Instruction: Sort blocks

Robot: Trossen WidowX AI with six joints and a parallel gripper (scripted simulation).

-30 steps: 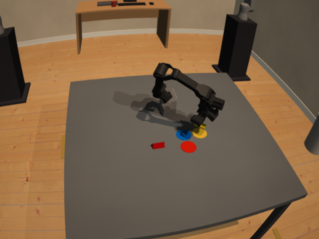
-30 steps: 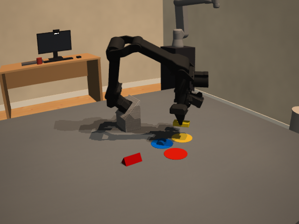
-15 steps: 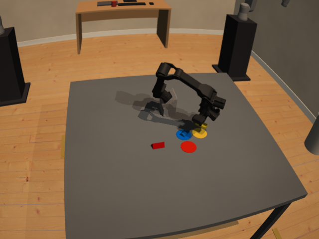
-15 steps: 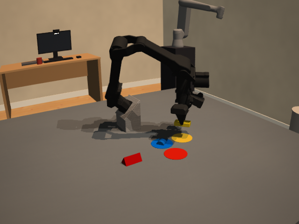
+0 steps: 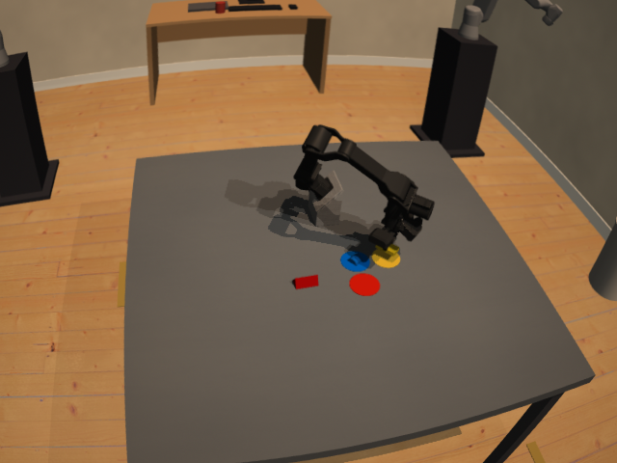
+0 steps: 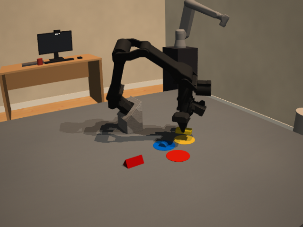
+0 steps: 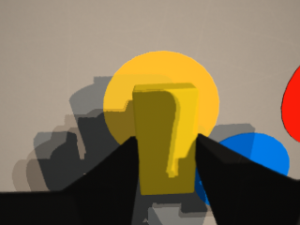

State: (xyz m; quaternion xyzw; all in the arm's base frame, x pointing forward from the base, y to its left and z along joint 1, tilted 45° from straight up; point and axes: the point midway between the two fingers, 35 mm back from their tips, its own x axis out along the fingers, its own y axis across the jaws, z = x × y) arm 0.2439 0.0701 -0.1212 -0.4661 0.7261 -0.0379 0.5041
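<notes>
The yellow circle lies 8 cm below my hand. Round my hand: yellow block (4 cm below); blue block (1 cm behind, 10 cm to the right, 7 cm below); blue circle (10 cm to the right, 8 cm below).
</notes>
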